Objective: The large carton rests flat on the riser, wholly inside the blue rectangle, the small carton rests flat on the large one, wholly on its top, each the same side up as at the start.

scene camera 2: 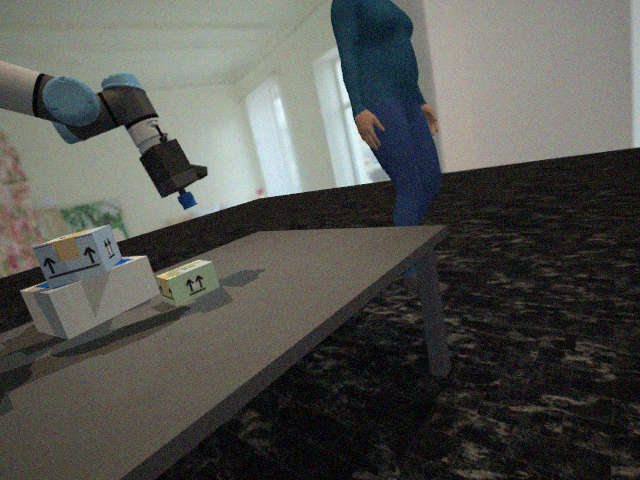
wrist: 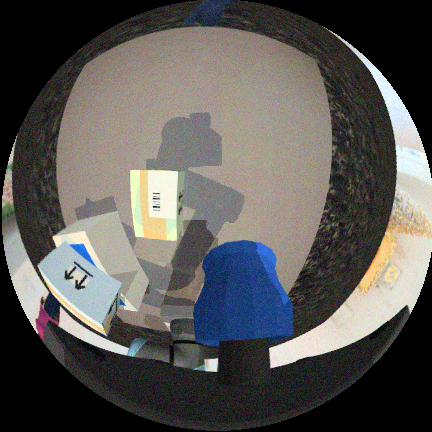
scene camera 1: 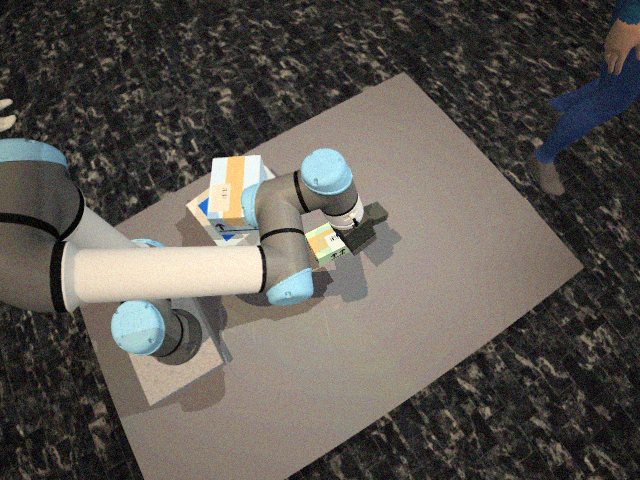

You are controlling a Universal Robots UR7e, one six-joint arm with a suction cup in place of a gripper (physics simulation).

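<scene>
The large carton (scene camera 1: 232,191) (scene camera 2: 77,258) (wrist: 82,285), pale blue with orange tape, rests upright on the white riser (scene camera 1: 195,205) (scene camera 2: 108,302) (wrist: 112,235), turned relative to it. Parts of the blue rectangle (scene camera 1: 204,206) (scene camera 2: 124,261) (wrist: 82,253) show around it; I cannot tell whether its whole base lies inside. The small green carton (scene camera 1: 325,245) (scene camera 2: 188,283) (wrist: 157,205) stands on the table beside the riser, arrows up. My gripper's blue suction cup (scene camera 2: 187,200) (wrist: 242,295) is open and holds nothing, high above the table. The tool body hides the cup in scene camera 1.
The arm's forearm (scene camera 1: 170,273) spans above the table (scene camera 1: 439,310) (scene camera 2: 289,320) on the riser's near side. The arm's base block (scene camera 1: 180,379) stands at the table's left end. A person in blue trousers (scene camera 1: 584,113) (scene camera 2: 408,134) stands beyond the table.
</scene>
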